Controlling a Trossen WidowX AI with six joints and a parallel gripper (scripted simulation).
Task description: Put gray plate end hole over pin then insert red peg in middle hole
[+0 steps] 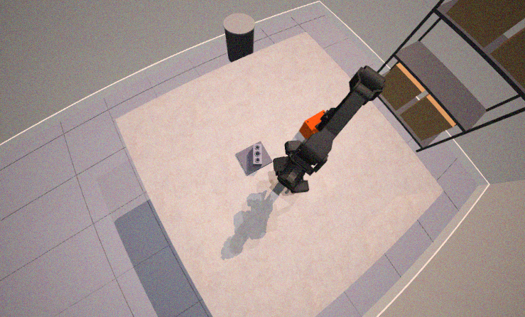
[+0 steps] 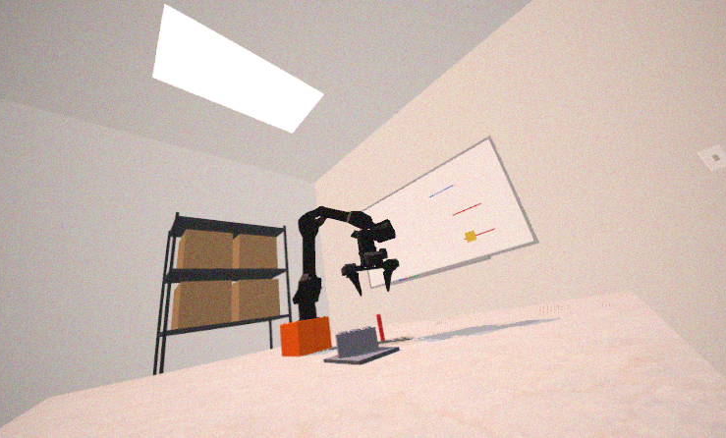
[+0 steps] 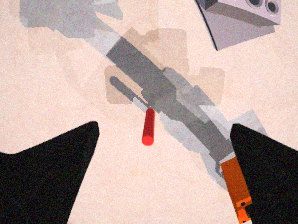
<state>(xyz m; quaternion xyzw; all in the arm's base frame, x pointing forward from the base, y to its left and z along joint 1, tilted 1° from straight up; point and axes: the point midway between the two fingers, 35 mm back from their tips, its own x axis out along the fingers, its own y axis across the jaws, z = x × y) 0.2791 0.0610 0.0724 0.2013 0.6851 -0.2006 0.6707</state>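
My gripper tip is now 4 cm past the red peg, 4 cm to the right of it and 10 cm above it. Also, from my gripper tip: gray plate (4 cm ahead, 16 cm to the right, 10 cm below); then dark base (6 cm ahead, 15 cm to the right, 14 cm below).
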